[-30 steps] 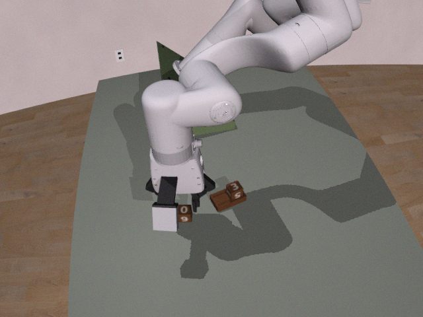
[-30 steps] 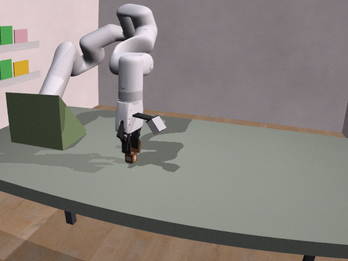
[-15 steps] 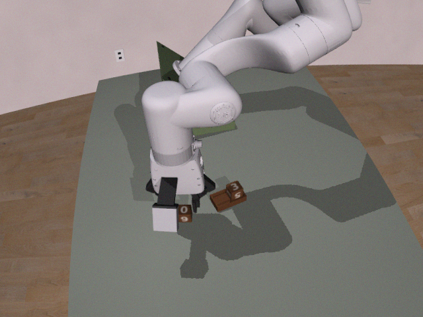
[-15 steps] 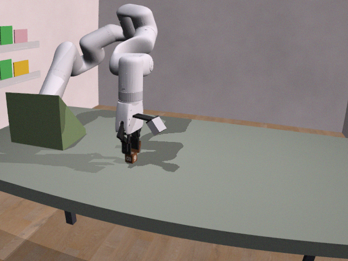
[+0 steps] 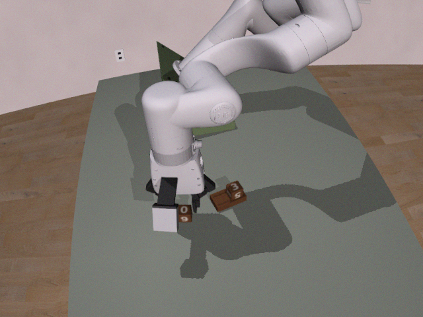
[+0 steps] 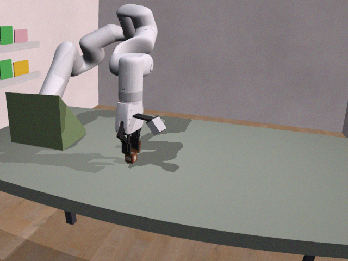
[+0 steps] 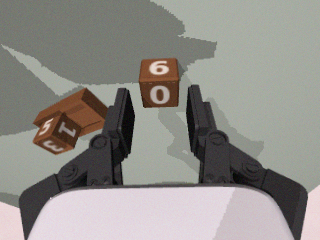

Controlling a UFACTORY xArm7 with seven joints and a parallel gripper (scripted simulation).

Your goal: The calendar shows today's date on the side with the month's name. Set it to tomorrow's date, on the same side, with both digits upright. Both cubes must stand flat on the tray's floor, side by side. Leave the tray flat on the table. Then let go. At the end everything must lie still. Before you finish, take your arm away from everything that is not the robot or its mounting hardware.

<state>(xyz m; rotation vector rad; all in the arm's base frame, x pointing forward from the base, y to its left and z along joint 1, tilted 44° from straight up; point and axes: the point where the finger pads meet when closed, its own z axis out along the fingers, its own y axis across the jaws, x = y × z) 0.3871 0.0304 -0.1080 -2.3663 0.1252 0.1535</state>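
Now: hand 40 mm above the brown cube. From my hand the other things lie so: tray: 100 mm to the left, 50 mm below, 30 mm behind.
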